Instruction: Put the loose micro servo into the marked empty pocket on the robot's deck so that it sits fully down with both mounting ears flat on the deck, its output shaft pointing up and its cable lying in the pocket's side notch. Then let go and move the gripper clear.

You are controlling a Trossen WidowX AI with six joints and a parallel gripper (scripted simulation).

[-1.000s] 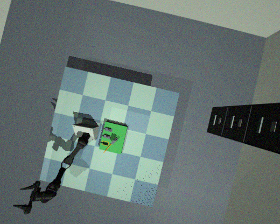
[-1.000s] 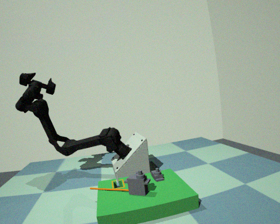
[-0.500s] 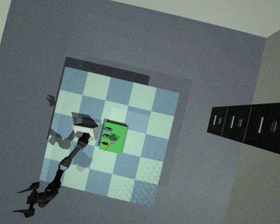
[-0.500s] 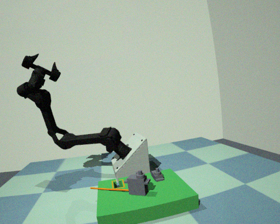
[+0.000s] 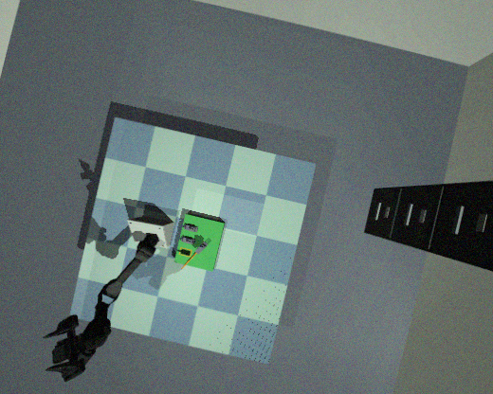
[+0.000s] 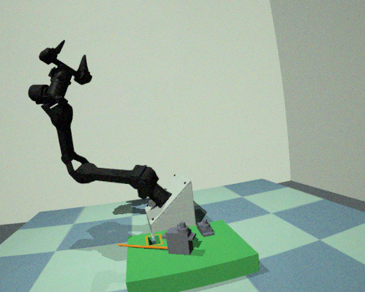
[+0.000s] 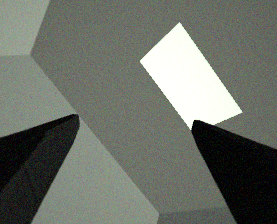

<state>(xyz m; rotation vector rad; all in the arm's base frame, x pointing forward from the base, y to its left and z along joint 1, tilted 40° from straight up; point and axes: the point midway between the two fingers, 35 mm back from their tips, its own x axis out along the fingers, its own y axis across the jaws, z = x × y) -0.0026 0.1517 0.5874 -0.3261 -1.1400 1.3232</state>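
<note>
My gripper tip is now 35 cm short of the green deck, 22 cm to the right of it and 66 cm above it.
</note>
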